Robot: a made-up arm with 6 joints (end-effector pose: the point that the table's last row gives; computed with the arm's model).
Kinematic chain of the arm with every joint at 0, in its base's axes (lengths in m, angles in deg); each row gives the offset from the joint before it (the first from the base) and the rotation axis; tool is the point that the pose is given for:
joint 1: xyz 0 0 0.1 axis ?
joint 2: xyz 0 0.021 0 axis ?
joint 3: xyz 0 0 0.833 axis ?
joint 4: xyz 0 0 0.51 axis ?
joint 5: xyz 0 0 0 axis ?
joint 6: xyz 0 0 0.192 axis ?
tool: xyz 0 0 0
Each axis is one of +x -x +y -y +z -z.
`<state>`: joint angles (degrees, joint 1 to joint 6).
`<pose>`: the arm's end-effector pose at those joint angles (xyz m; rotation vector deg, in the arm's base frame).
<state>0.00 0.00 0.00 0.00 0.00 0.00</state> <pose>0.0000 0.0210 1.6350 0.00 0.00 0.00</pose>
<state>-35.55 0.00 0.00 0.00 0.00 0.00</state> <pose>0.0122 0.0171 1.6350 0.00 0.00 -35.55</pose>
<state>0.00 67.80 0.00 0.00 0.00 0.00</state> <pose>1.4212 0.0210 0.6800 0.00 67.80 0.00</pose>
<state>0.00 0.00 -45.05 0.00 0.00 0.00</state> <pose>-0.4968 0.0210 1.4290 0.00 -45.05 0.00</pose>
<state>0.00 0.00 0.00 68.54 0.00 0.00</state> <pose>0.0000 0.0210 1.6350 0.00 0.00 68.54</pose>
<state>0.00 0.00 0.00 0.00 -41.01 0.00</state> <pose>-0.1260 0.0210 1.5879 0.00 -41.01 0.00</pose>
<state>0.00 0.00 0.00 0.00 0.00 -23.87</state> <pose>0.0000 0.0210 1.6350 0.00 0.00 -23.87</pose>
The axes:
joint 1: +z
joint 2: +y
joint 3: +y
joint 4: +z
joint 5: +y
joint 6: +z

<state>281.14 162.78 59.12 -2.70 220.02 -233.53</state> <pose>0.0449 -0.0890 -1.0482 82.20 -18.52 41.95</pose>
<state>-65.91 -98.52 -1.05 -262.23 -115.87 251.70</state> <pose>-0.6465 1.0780 -0.0712 41.06 -68.69 29.92</pose>
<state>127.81 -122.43 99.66 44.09 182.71 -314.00</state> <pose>0.4986 -0.6665 -0.0558 -148.84 76.62 26.68</pose>
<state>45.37 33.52 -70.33 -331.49 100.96 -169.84</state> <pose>0.1380 0.2978 1.2728 -59.36 -52.81 -96.62</pose>
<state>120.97 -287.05 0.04 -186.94 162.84 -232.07</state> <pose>-0.5859 0.9222 0.4935 94.31 -12.95 56.99</pose>
